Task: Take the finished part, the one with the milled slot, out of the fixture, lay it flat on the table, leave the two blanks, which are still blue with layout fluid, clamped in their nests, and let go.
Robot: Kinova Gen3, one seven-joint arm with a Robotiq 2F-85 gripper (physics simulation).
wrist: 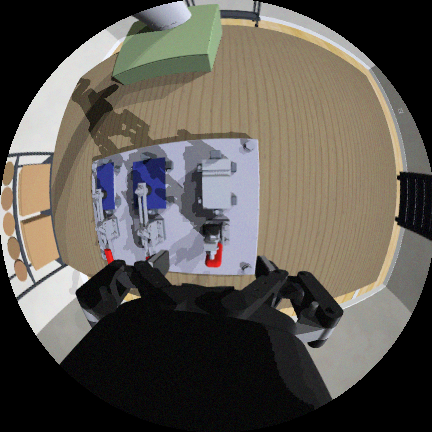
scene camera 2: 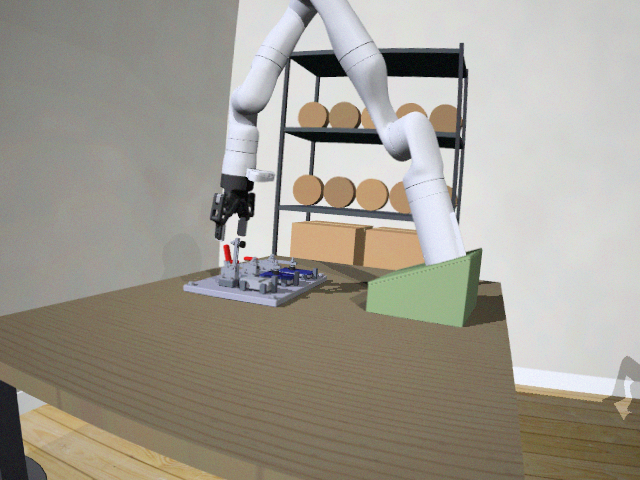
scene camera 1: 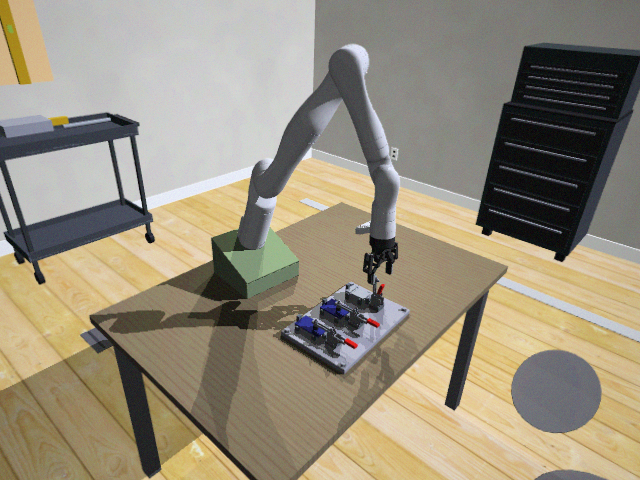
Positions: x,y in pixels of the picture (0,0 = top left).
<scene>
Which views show the gripper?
The wrist view, scene camera 2 and scene camera 1: all of them.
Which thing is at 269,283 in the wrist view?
The gripper.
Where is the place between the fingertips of the gripper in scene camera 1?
At 380,278
</scene>
